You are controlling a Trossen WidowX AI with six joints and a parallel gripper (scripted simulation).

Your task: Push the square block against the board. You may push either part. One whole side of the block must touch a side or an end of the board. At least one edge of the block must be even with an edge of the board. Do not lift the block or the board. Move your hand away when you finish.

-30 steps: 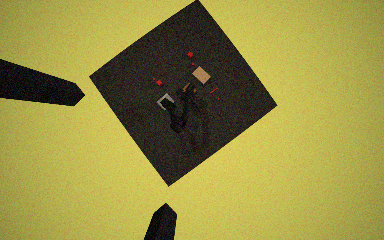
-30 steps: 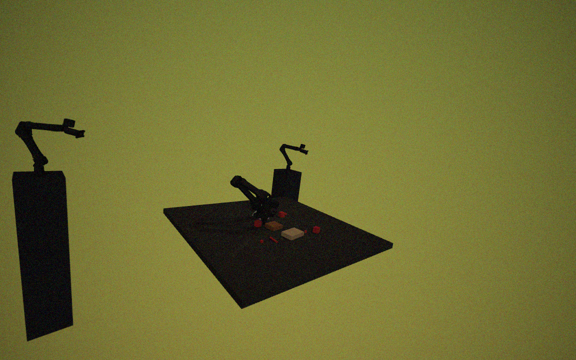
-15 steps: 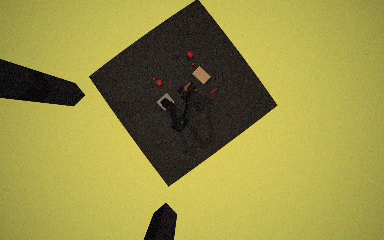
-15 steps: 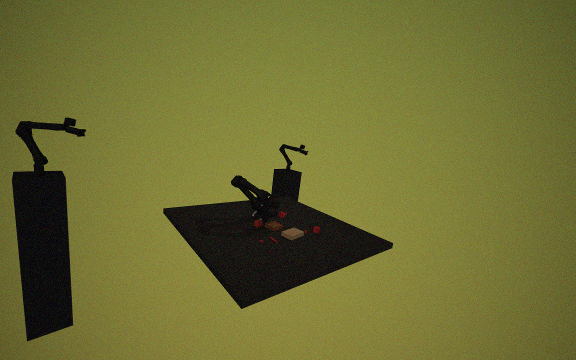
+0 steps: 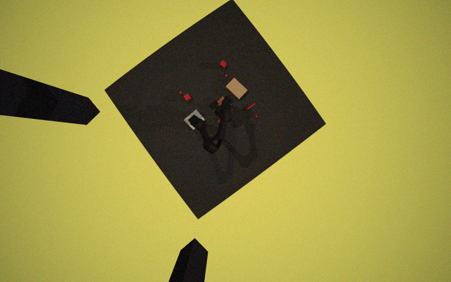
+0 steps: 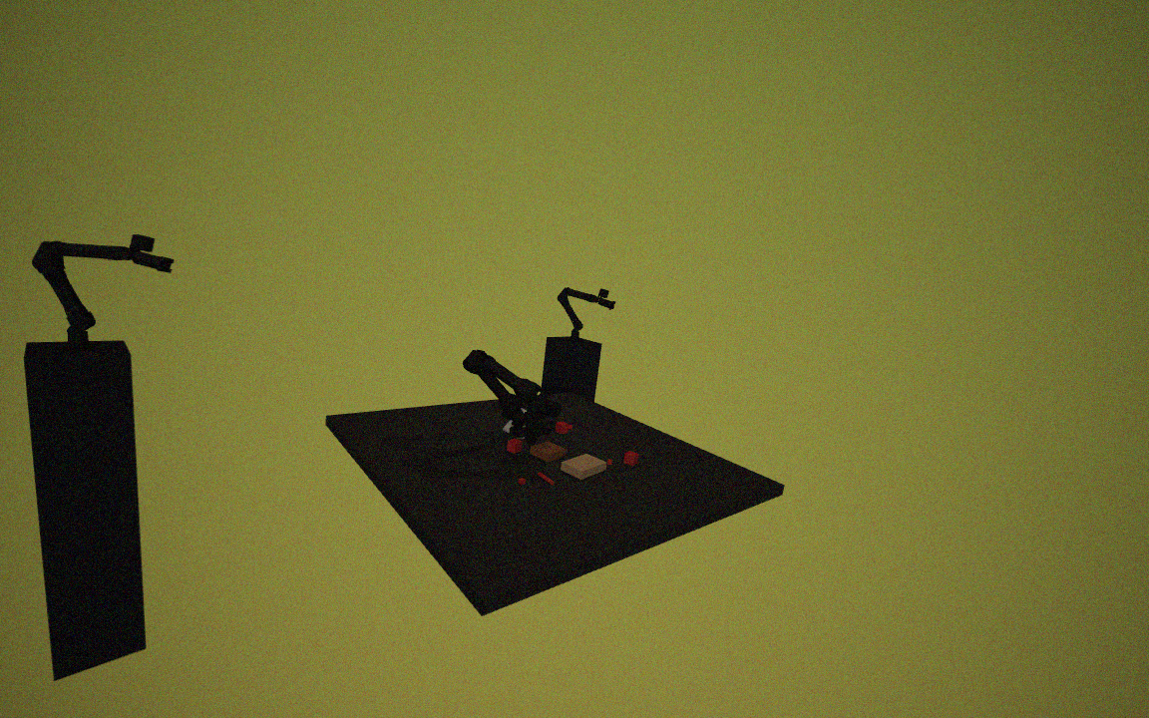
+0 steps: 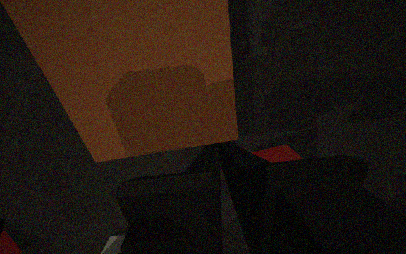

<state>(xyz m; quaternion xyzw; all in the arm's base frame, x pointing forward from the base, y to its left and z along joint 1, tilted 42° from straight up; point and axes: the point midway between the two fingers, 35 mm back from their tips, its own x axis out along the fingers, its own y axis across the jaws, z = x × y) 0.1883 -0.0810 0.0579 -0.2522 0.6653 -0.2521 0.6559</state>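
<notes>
Now: the square block 6 cm ahead of my gripper tip and 4 cm to the left of it. From my gripper tip the other things lie so: tan block (22 cm ahead, 6 cm to the left, 1 cm above); thin red stick (22 cm ahead, 12 cm to the right).
</notes>
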